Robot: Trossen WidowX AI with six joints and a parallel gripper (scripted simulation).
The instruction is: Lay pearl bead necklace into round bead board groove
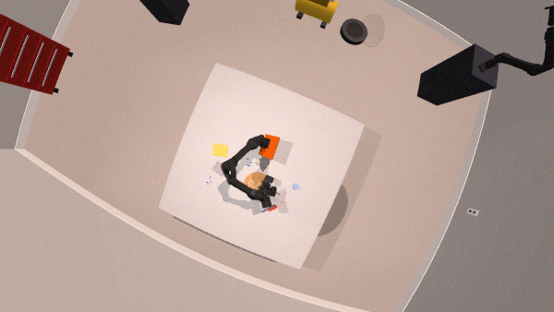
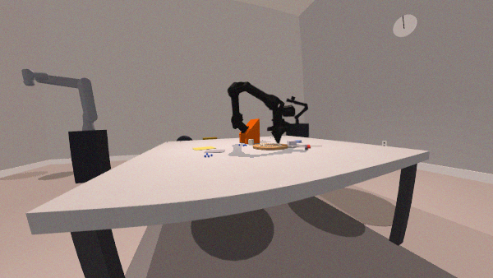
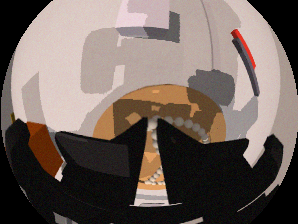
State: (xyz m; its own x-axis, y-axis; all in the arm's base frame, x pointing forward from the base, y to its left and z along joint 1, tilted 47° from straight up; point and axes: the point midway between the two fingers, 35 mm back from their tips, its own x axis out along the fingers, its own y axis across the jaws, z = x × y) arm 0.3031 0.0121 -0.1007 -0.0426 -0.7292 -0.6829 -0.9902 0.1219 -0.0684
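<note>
My gripper tip is now 2 cm short of the round tan bead board, 7 cm to the left of it and 1 cm above it. From my gripper tip the other things lie so: tool 16 cm ahead, 9 cm to the left, 1 cm below; white square 11 cm to the left; pale blue cube 6 cm behind, 22 cm to the left, 1 cm below.
</note>
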